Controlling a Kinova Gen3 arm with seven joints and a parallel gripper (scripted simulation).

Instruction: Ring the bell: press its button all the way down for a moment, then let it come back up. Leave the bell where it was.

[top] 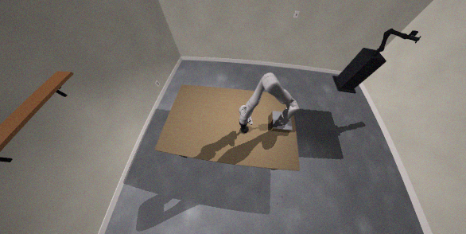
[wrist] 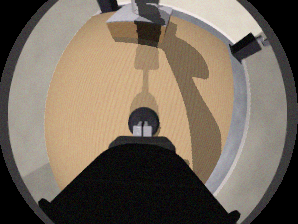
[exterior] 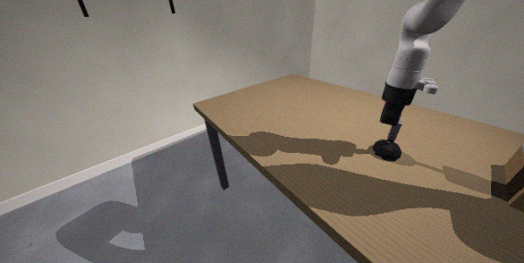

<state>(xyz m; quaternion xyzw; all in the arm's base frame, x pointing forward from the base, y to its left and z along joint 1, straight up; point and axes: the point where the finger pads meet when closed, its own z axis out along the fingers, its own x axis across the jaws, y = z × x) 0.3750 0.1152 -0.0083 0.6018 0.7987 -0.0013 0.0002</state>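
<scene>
Now: hand 30 mm above the bell button. The rest, counted from my hand: black dome bell: 40 mm below.
</scene>
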